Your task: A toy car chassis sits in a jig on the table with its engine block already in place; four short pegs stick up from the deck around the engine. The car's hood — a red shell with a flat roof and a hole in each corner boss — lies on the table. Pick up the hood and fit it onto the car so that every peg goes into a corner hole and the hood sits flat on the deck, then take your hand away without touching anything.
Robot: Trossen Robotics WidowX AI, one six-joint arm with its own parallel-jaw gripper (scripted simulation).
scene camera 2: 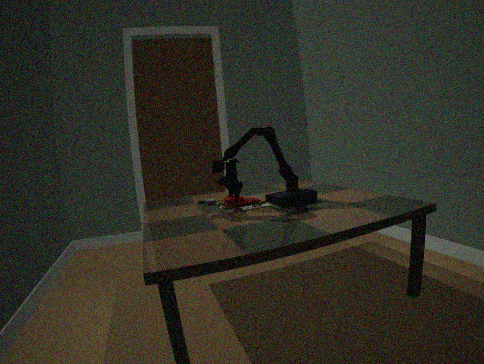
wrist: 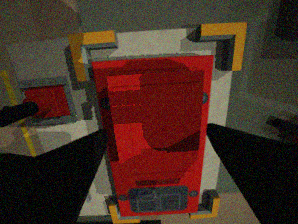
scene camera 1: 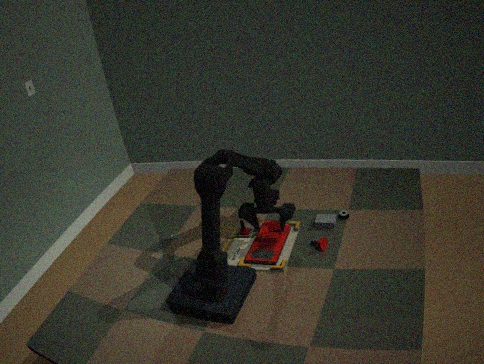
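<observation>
A car is in view. My gripper is in view too, and it shows in the wrist view as well; the gripper is open and holds nothing.
</observation>
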